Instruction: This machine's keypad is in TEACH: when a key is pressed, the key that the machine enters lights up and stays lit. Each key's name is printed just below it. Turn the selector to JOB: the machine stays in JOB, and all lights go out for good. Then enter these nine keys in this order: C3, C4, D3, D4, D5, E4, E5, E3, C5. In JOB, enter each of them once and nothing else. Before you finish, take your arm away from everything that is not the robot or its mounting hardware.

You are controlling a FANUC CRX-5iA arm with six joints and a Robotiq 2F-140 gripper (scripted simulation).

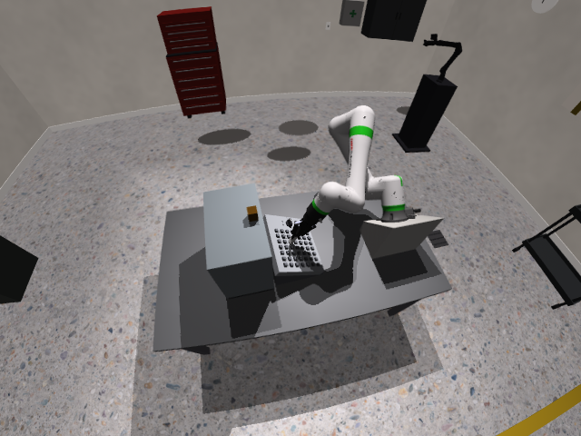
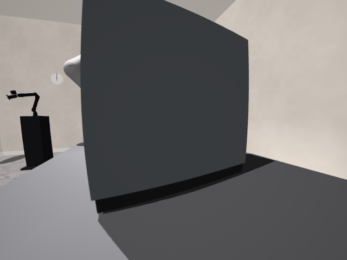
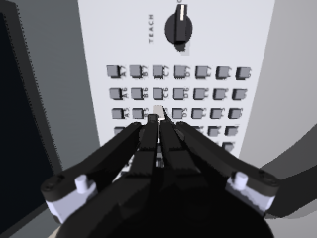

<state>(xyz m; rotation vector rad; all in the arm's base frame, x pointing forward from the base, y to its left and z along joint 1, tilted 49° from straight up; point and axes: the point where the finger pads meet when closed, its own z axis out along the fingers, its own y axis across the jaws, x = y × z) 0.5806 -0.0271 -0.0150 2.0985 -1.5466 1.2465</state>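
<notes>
My hand is 2 cm past the key, 7 cm to the right of it and 4 cm above it. From my hand the other things lie so: white keypad panel 1 cm ahead, 1 cm to the right, 8 cm below; then black selector knob 1 cm behind, 13 cm to the right, 3 cm below.
</notes>
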